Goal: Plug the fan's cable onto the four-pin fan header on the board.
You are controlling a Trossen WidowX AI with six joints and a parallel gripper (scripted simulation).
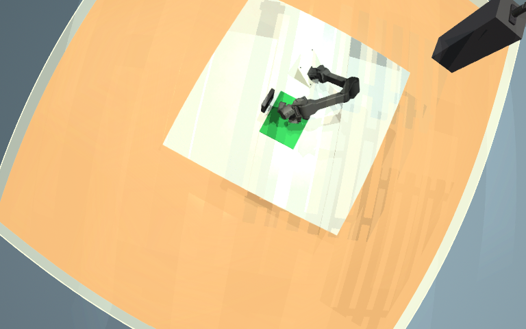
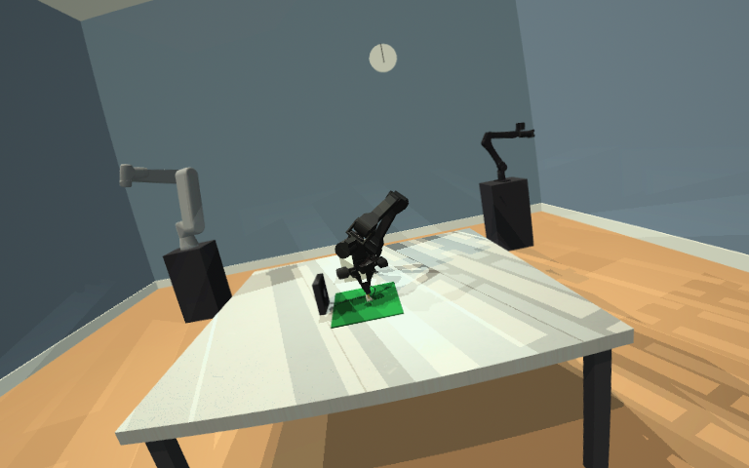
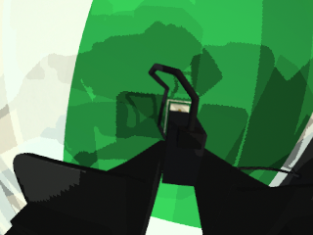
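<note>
Right now the fan plug is 1 cm ahead of my gripper tip and 1 cm above it. From my gripper tip the other things lie so: green board: 6 cm below, 3 cm ahead, 1 cm to the right; white four-pin header: 4 cm below, 1 cm ahead; black fan: 16 cm to the right, 2 cm above.
</note>
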